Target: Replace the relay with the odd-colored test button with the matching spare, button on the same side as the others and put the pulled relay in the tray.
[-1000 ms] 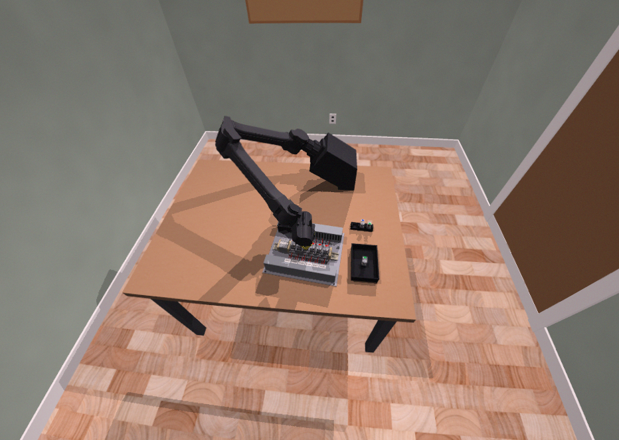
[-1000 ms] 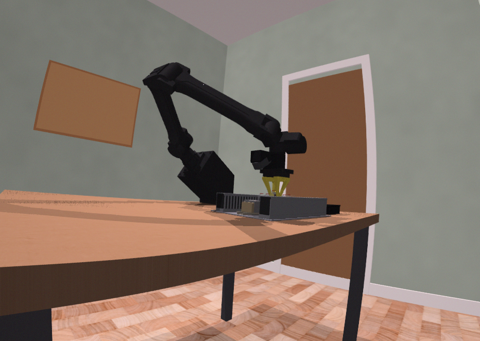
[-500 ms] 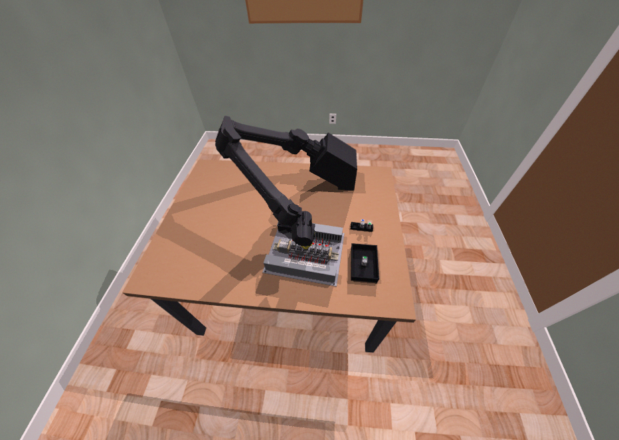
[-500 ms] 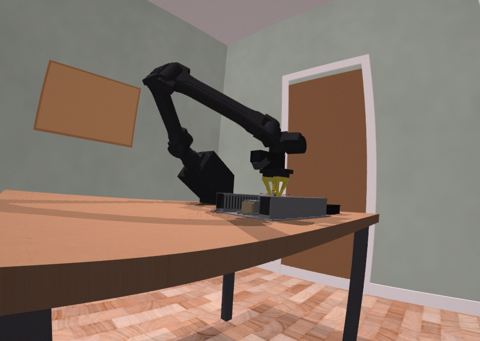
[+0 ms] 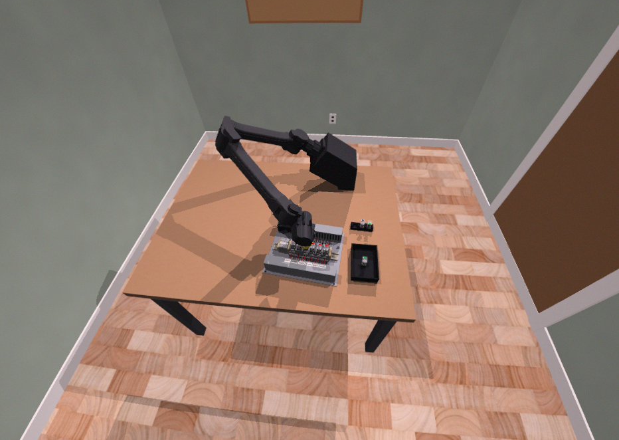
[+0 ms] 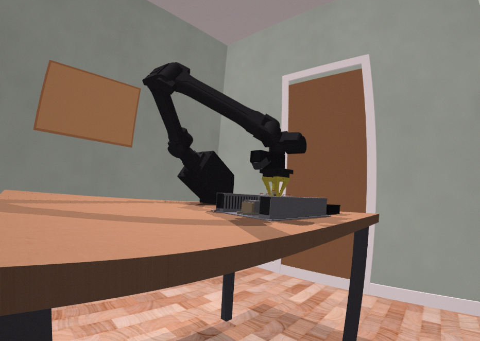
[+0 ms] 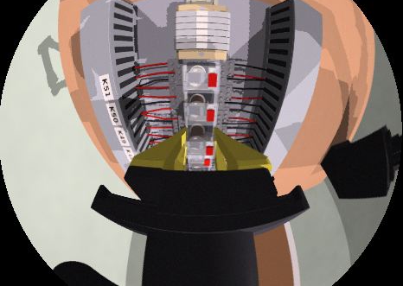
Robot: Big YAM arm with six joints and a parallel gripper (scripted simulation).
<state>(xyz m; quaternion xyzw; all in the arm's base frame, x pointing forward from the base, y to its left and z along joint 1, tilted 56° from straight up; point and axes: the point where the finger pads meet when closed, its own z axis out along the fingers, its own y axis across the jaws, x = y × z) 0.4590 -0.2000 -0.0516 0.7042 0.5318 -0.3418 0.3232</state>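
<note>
Now: hand 60 mm above the grey relay panel. Round my hand: black tray: 250 mm to the left, 70 mm ahead, 40 mm below.
</note>
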